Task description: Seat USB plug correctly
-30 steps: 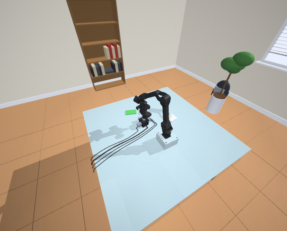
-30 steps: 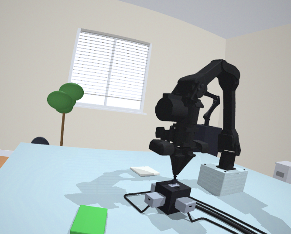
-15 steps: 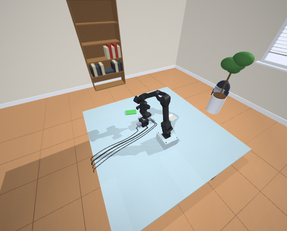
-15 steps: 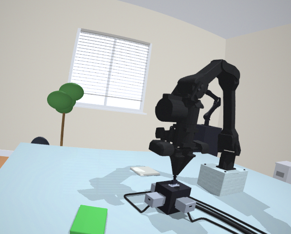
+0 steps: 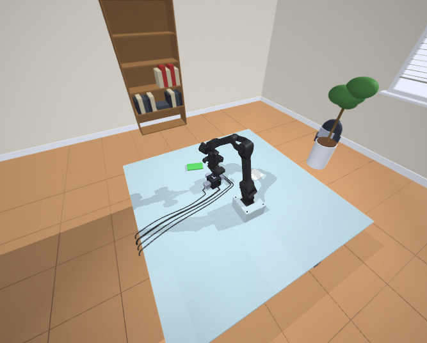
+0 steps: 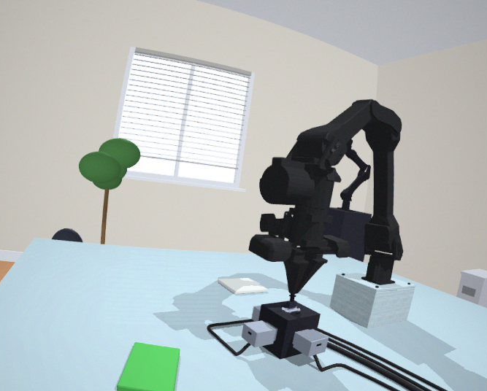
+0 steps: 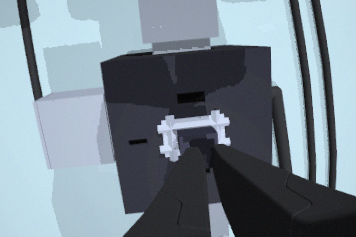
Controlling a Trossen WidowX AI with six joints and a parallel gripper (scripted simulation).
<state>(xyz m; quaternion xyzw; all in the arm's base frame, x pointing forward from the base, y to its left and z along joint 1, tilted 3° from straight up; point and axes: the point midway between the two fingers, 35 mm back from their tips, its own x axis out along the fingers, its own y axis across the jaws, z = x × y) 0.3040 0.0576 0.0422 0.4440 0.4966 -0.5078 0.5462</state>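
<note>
Right now my gripper tip is 20 mm above the grey USB plug. The rest, counted from my gripper tip: green block 250 mm ahead, 100 mm below, 30 mm to the left; USB socket 40 mm below; white flat pad 330 mm to the right, 100 mm below, 80 mm behind.
</note>
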